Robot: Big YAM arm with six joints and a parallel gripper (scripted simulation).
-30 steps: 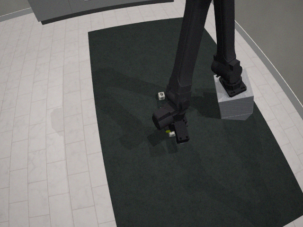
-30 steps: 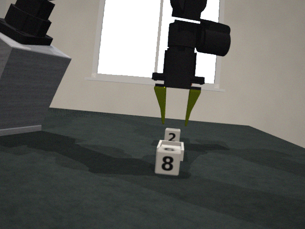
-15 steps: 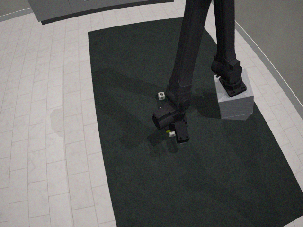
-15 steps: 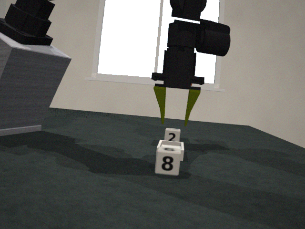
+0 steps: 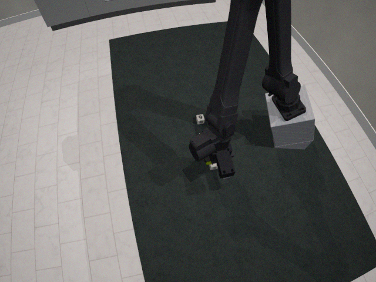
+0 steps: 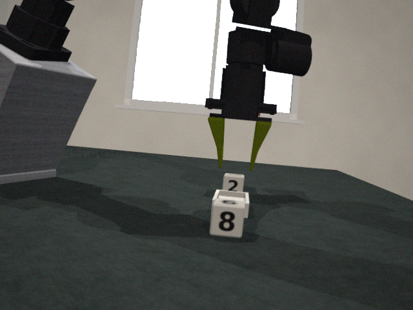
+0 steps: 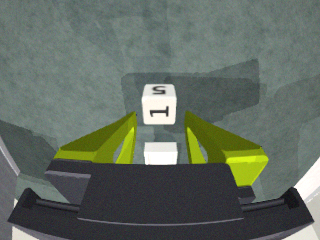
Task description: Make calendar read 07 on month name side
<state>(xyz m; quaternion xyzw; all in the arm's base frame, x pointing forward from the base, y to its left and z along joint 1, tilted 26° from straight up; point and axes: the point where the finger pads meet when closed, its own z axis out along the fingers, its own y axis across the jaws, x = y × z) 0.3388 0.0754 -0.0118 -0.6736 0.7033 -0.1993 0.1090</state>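
Right now my hand is 10 mm past the small white tray, 110 mm to the left of it and 40 mm above it.
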